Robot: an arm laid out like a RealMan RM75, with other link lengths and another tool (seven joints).
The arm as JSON. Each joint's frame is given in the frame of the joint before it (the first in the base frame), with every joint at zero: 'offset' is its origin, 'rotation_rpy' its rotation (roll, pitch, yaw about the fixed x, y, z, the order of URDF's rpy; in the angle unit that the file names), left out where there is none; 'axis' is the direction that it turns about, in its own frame. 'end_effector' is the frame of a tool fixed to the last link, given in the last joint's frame.
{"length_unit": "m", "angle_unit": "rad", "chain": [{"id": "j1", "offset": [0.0, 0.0, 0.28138], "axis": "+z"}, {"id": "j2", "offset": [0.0, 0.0, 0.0], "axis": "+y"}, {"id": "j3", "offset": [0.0, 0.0, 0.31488], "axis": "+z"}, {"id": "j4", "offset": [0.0, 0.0, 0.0], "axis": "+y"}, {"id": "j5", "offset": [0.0, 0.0, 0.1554], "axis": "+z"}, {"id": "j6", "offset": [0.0, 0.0, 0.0], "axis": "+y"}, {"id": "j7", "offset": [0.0, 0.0, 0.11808], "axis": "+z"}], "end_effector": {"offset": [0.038, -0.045, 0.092], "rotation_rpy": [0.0, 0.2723, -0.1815]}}
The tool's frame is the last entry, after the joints.
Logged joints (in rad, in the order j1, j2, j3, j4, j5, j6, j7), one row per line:
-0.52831, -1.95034, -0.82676, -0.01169, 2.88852, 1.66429, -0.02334
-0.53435, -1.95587, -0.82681, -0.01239, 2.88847, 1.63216, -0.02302
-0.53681, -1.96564, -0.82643, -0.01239, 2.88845, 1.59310, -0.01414
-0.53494, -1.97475, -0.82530, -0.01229, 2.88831, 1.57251, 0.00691
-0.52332, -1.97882, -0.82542, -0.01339, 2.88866, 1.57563, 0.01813
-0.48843, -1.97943, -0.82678, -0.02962, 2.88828, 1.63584, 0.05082
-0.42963, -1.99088, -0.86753, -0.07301, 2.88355, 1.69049, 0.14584
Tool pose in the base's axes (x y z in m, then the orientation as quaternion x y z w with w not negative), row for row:
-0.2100, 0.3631, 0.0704, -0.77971, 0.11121, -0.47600, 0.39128
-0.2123, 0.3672, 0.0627, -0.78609, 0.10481, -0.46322, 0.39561
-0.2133, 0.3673, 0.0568, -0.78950, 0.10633, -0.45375, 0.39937
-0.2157, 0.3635, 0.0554, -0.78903, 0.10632, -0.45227, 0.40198
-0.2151, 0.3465, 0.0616, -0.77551, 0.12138, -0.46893, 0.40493
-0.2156, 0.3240, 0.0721, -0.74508, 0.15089, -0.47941, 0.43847
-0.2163, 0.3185, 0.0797, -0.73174, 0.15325, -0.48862, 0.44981
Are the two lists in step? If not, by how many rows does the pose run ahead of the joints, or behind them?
The pose runs 1 row ahead of the joints: the pose in row i belongs to the joints in row i + 1.
